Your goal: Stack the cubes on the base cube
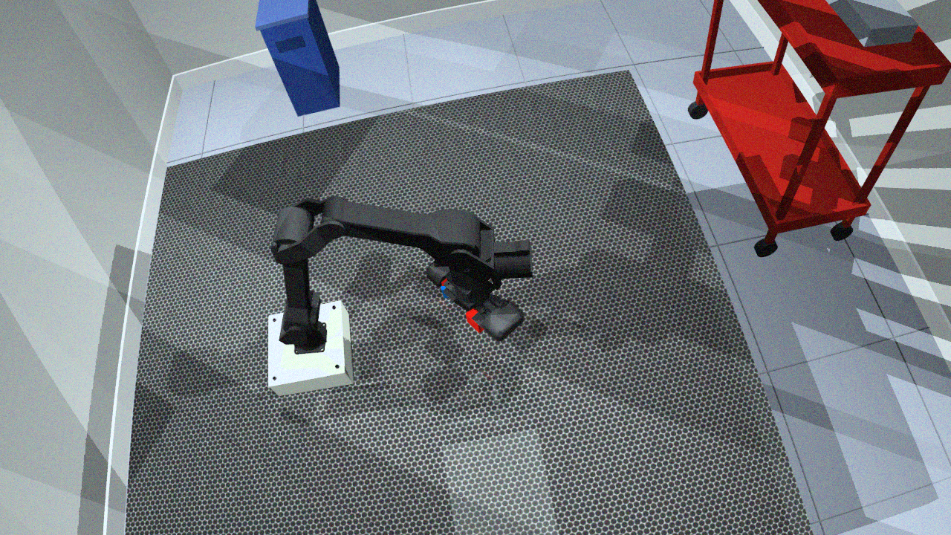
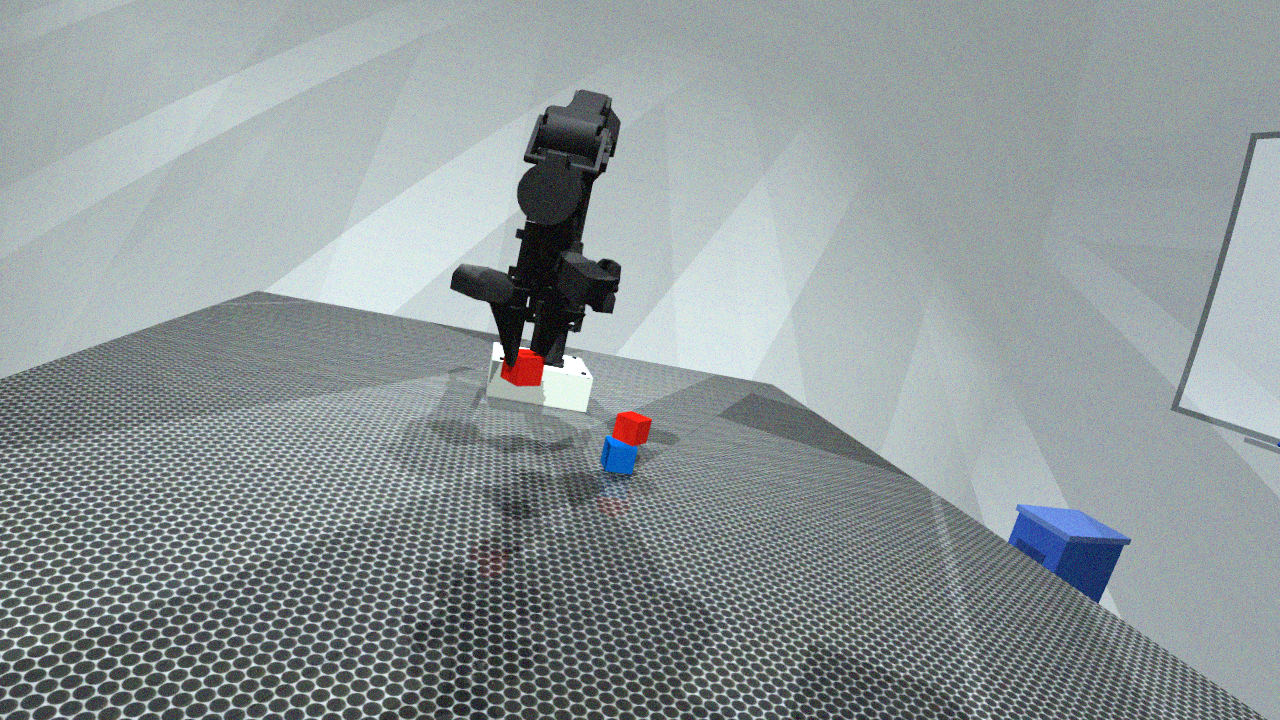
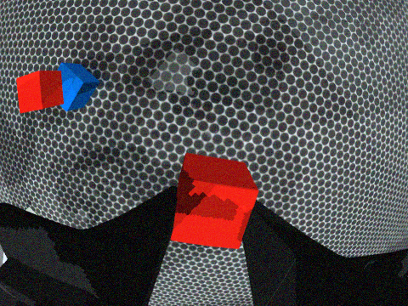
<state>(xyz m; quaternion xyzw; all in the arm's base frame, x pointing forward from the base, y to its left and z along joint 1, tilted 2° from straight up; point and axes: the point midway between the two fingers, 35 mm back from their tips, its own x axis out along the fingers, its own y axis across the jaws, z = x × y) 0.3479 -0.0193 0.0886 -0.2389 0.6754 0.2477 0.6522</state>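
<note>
The blue base cube is 14 cm to the left of my gripper tip, 11 cm below it and 7 cm behind it.
</note>
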